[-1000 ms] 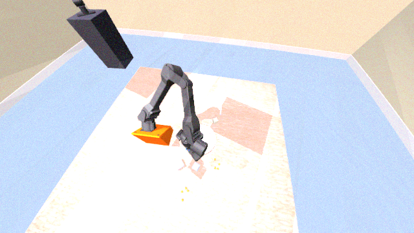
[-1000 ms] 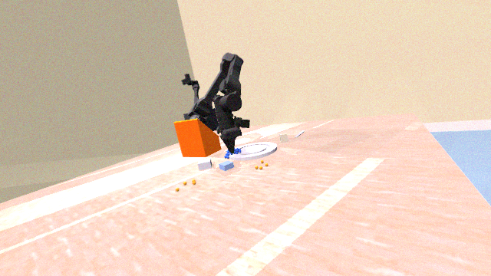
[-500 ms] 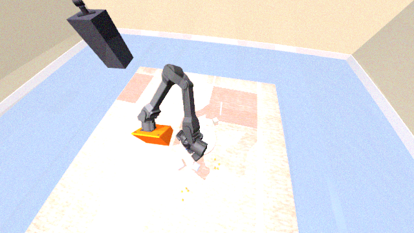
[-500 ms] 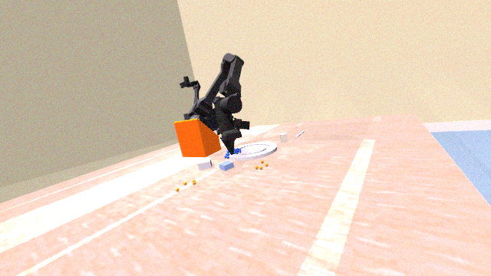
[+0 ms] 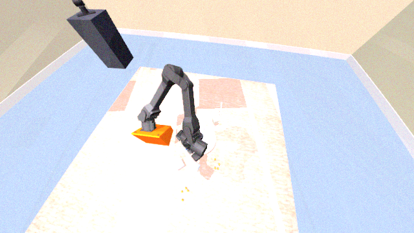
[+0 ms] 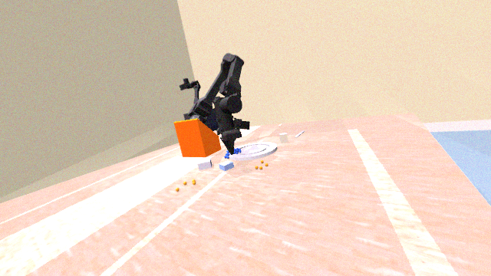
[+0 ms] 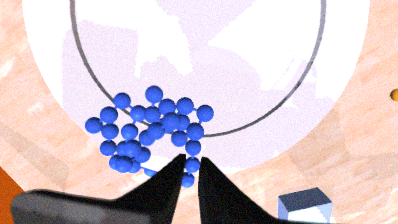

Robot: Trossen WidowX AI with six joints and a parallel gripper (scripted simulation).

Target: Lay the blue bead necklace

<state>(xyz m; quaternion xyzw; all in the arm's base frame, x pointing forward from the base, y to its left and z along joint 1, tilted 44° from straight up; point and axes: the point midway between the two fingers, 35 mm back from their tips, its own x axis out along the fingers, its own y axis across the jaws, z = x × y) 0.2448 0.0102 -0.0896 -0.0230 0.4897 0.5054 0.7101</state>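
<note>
My gripper tip is now 7 cm to the right of the round white bead board, 5 cm short of it and 1 cm above it. The rest, counted from my gripper tip: white block: 10 cm to the right, 5 cm behind; light blue cube: 10 cm to the right, 5 cm ahead, 1 cm below; beige cube: 21 cm to the left, 14 cm ahead.
</note>
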